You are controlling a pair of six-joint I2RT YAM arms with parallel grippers.
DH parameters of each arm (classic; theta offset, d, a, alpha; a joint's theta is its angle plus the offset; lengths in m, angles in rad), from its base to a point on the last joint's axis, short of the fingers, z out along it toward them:
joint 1: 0 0.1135 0.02 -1.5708
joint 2: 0 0 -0.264 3.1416
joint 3: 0.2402 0 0.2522 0
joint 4: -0.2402 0 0.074 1.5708
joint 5: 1.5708 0 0 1.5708
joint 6: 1.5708 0.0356 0 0
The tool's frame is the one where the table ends.
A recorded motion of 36 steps. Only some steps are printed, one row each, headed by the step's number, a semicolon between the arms.
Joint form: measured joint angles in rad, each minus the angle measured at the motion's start. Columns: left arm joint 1, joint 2, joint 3, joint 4, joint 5, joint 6; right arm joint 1, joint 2, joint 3, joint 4, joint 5, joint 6.
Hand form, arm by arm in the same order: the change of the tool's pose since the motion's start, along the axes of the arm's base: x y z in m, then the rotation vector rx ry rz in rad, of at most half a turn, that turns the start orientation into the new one. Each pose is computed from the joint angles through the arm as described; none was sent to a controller.
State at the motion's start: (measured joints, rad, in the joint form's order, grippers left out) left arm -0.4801 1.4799 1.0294 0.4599 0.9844 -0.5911; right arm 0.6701 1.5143 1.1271 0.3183 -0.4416 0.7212
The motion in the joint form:
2: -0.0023 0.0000 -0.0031 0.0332 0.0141 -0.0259; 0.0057 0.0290 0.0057 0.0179 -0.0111 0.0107
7: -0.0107 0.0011 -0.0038 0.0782 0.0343 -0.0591; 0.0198 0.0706 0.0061 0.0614 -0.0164 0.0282
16: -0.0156 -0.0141 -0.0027 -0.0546 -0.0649 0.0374; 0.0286 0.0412 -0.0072 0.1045 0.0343 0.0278
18: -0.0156 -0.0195 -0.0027 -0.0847 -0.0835 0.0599; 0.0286 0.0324 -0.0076 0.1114 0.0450 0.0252
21: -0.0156 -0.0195 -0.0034 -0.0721 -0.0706 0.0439; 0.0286 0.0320 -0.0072 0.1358 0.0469 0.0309
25: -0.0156 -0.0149 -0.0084 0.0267 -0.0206 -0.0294; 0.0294 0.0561 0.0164 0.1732 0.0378 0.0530
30: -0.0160 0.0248 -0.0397 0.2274 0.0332 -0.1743; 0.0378 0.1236 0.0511 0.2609 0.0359 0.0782
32: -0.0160 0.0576 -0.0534 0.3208 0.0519 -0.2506; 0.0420 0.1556 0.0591 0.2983 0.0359 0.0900
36: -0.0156 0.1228 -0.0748 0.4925 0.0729 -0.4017; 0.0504 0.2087 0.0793 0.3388 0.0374 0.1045
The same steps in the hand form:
2: -0.0011 -0.0006 0.0020 -0.0162 -0.0011 -0.0167; 0.0035 0.0059 -0.0060 0.0019 0.0143 0.0161
7: -0.0034 -0.0030 0.0056 -0.0377 -0.0067 -0.0464; 0.0069 0.0156 -0.0159 0.0109 0.0286 0.0344
16: -0.0034 -0.0026 -0.0017 0.0258 0.0007 0.0490; 0.0012 0.0130 -0.0057 0.0467 -0.0195 -0.0067
18: -0.0038 -0.0019 -0.0029 0.0420 -0.0003 0.0670; 0.0000 0.0116 -0.0020 0.0553 -0.0338 -0.0172
21: -0.0043 -0.0020 -0.0019 0.0332 0.0053 0.0545; 0.0000 0.0115 0.0009 0.0742 -0.0479 -0.0189
25: -0.0054 -0.0026 0.0044 -0.0192 0.0002 0.0046; 0.0042 0.0158 0.0047 0.1081 -0.0560 -0.0085
30: -0.0030 -0.0052 -0.0003 -0.0875 0.0283 -0.0575; 0.0139 0.0283 0.0019 0.1550 -0.0746 0.0036
32: 0.0002 -0.0073 -0.0069 -0.1102 0.0617 -0.0823; 0.0180 0.0340 -0.0033 0.1691 -0.0738 0.0086
36: 0.0060 -0.0108 -0.0199 -0.1496 0.1347 -0.1189; 0.0245 0.0441 -0.0123 0.1808 -0.0658 0.0163

